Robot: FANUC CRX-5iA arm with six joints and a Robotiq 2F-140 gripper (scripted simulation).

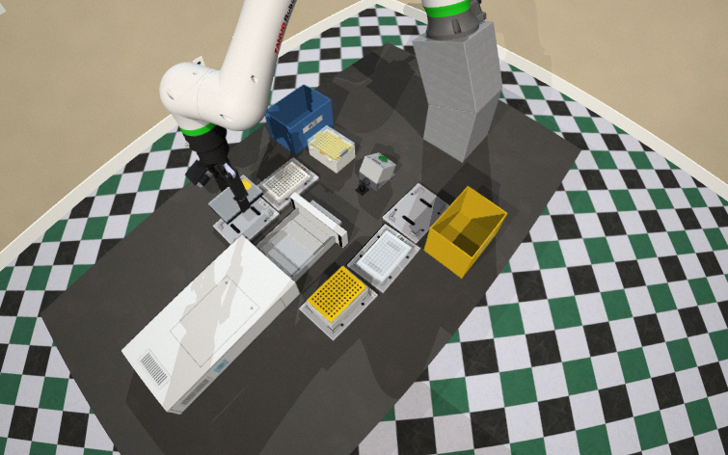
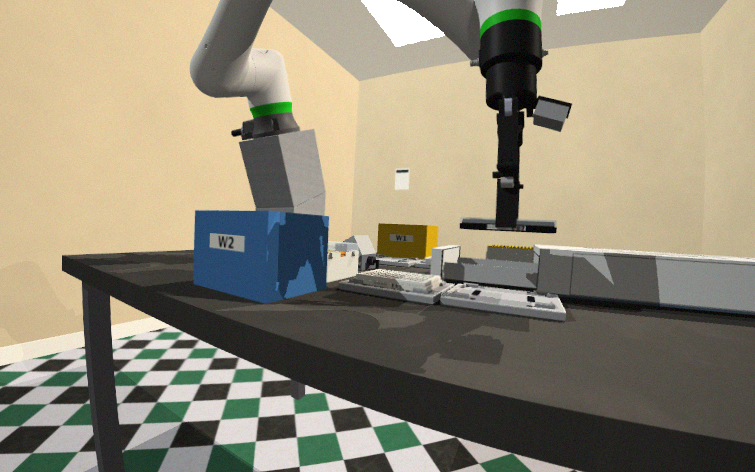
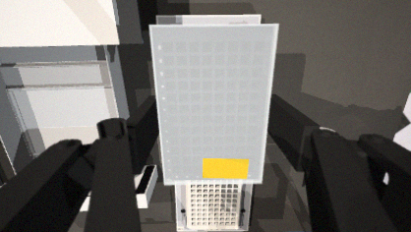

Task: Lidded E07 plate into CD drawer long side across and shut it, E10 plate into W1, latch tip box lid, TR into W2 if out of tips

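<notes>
My gripper is now 18 cm to the right of the cooler drawer and 10 cm above it. Round my hand: lid: 2 cm below; then black assay plate: 2 cm below; then nest N2: 13 cm below.
</notes>
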